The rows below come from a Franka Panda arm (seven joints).
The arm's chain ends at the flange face. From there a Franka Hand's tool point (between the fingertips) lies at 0.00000 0.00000 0.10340 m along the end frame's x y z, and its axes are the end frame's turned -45 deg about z.
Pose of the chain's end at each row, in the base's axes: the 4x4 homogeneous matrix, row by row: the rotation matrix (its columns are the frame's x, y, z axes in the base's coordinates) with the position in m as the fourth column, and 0 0 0 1 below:
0.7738 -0.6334 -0.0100 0.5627; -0.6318 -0.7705 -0.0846 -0.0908; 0.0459 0.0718 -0.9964 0.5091; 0 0 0 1
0.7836 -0.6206 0.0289 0.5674; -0.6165 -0.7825 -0.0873 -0.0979; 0.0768 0.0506 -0.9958 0.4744; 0 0 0 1
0.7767 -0.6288 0.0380 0.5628; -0.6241 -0.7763 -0.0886 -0.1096; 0.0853 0.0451 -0.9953 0.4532; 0 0 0 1
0.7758 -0.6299 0.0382 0.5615; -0.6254 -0.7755 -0.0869 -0.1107; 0.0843 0.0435 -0.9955 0.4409; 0 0 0 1
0.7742 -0.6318 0.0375 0.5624; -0.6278 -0.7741 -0.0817 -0.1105; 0.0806 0.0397 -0.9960 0.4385; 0 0 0 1
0.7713 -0.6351 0.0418 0.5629; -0.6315 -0.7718 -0.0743 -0.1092; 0.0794 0.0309 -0.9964 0.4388; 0 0 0 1
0.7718 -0.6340 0.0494 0.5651; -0.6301 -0.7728 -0.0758 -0.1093; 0.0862 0.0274 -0.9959 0.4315; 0 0 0 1
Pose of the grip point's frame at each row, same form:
0.9950 0.0993 -0.0100 0.5617; 0.0981 -0.9916 -0.0846 -0.0995; -0.0183 0.0832 -0.9964 0.4061; 0 0 0 1
0.9929 0.1153 0.0289 0.5704; 0.1174 -0.9892 -0.0873 -0.1069; 0.0185 0.0901 -0.9958 0.3714; 0 0 0 1
0.9938 0.1046 0.0380 0.5667; 0.1076 -0.9902 -0.0886 -0.1188; 0.0284 0.0922 -0.9953 0.3503; 0 0 0 1
0.9940 0.1032 0.0382 0.5654; 0.1061 -0.9906 -0.0869 -0.1197; 0.0288 0.0904 -0.9955 0.3380; 0 0 0 1
0.9942 0.1007 0.0375 0.5663; 0.1034 -0.9913 -0.0817 -0.1189; 0.0289 0.0851 -0.9960 0.3355; 0 0 0 1
0.9945 0.0963 0.0418 0.5672; 0.0992 -0.9923 -0.0743 -0.1169; 0.0343 0.0780 -0.9964 0.3358; 0 0 0 1
0.9941 0.0974 0.0494 0.5702; 0.1009 -0.9920 -0.0758 -0.1171; 0.0416 0.0803 -0.9959 0.3285; 0 0 0 1

